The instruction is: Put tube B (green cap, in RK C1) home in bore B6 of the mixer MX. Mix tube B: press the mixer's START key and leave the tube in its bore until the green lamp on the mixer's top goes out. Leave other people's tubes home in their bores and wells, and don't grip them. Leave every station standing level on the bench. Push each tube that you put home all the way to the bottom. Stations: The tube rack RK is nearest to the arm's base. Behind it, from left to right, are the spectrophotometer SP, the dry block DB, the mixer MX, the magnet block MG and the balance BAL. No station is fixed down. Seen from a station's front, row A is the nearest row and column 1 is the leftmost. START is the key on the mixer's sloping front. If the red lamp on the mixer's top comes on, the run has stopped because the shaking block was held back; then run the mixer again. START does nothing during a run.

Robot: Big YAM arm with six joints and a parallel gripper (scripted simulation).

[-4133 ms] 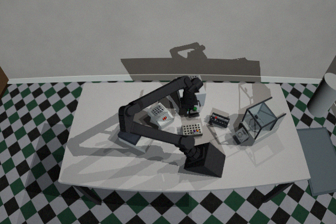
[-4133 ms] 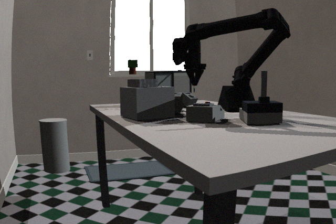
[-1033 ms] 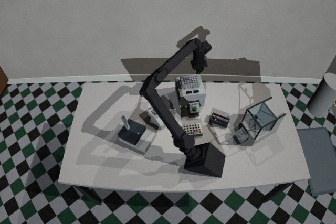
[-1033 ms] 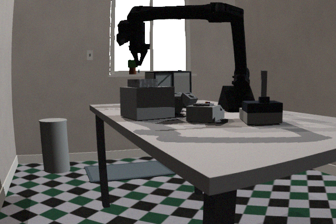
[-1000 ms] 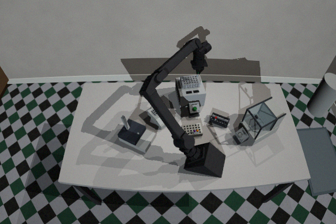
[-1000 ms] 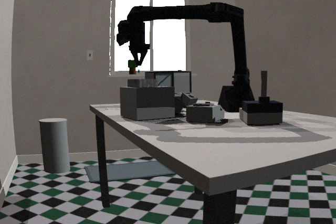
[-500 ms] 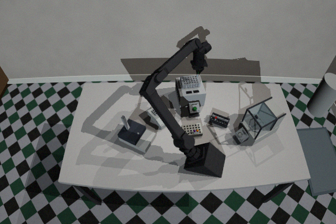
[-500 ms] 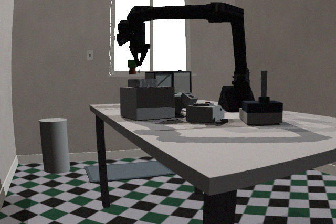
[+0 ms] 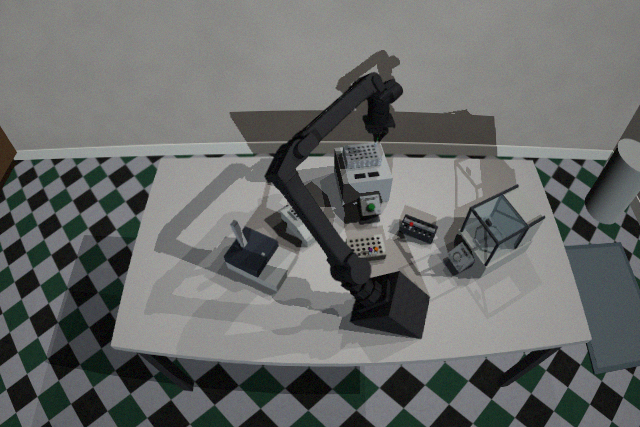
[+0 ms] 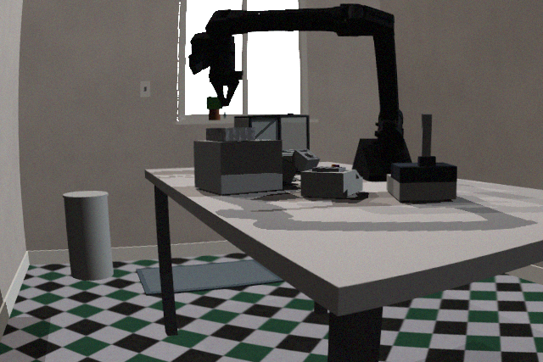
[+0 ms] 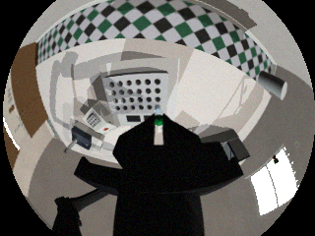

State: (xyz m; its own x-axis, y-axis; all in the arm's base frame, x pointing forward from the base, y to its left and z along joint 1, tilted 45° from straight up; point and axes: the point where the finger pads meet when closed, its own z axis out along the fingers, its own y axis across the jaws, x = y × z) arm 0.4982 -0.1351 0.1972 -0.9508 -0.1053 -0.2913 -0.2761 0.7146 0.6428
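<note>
The tube B lies 20 mm below my hand. From my hand the other things lie so: bore block (80 mm below, 50 mm to the left); then green start key (170 mm below, 170 mm behind); then magnet block MG (220 mm below, 210 mm behind, 180 mm to the right).
</note>
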